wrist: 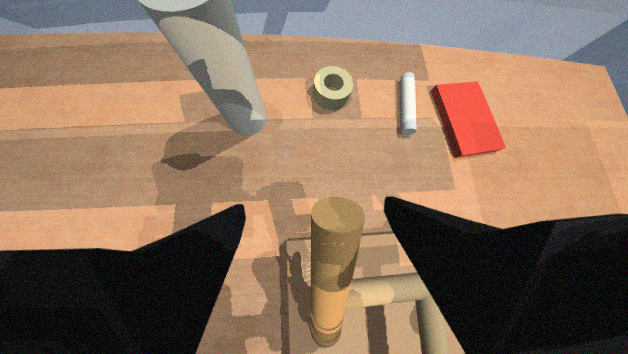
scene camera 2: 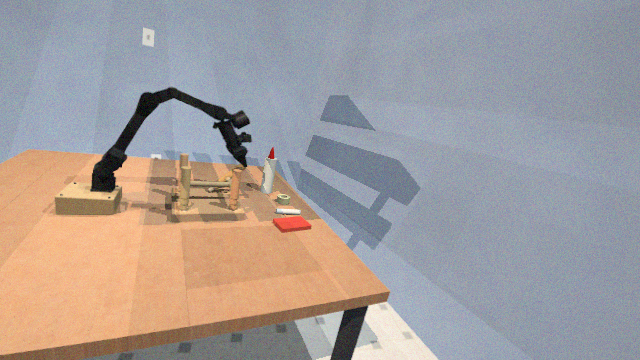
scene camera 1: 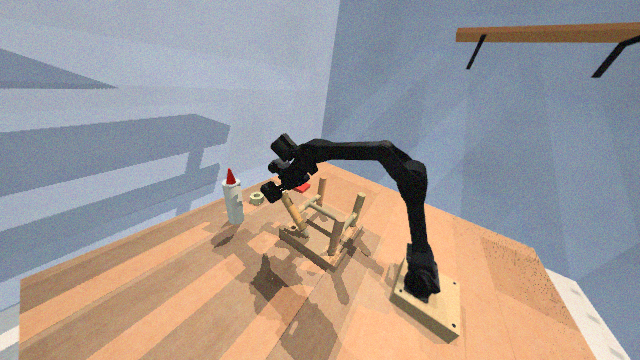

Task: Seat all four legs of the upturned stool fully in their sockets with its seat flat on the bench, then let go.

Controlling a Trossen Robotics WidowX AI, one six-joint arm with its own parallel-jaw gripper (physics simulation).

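Places are measured from the arm's base along level axes (x left, y back, z up), in centimetres.
Pixels of known places: gripper, fingertip midpoint: (wrist: 315, 207) (scene camera 2: 244, 164); arm's base, origin of the base link: (scene camera 2: 102, 189) (scene camera 1: 416, 287).
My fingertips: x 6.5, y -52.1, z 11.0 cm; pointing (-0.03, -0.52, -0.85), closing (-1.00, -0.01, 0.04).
Ahead of a thing's pixels: the offset from my fingertips to its top centre. "spot": to the spot under its first point.
The upturned stool's seat (scene camera 1: 306, 246) (scene camera 2: 210, 216) lies on the bench. Three legs stand roughly upright: a near one {spot: dx -0.1, dy +26.0, dz -3.7 cm} (scene camera 1: 336, 237), a right one {spot: dx -17.9, dy +25.1, dz -0.1 cm} (scene camera 1: 358, 202) and a back one {spot: dx -18.1, dy +8.0, dz -3.4 cm} (scene camera 1: 321, 191). The fourth leg (scene camera 1: 295, 212) (wrist: 334, 255) leans outward at the seat's left corner. A small dark spot shows on the seat beside its foot; whether the foot is in its socket I cannot tell. Rails {spot: dx -10.1, dy +15.1, dz -5.2 cm} (scene camera 1: 324, 210) (scene camera 2: 210, 184) join legs. My gripper (scene camera 1: 286, 189) (scene camera 2: 245, 165) (wrist: 315, 207) is open and empty. It is close above the leaning leg's top, which shows between the fingertips in the wrist view.
A white glue bottle {dx +8.9, dy -15.6, dz +7.6 cm} (scene camera 1: 233, 202) (scene camera 2: 268, 175) (wrist: 215, 70) with a red tip stands beyond the stool. A tape roll {dx -5.0, dy -20.1, dz -13.4 cm} (scene camera 1: 256, 198) (scene camera 2: 283, 199) (wrist: 333, 90), a white cylinder {dx -18.2, dy -17.9, dz -14.2 cm} (scene camera 2: 288, 212) (wrist: 408, 102) and a red block {dx -29.4, dy -15.4, dz -14.8 cm} (scene camera 1: 302, 187) (scene camera 2: 292, 224) (wrist: 468, 118) lie near the bench edge.
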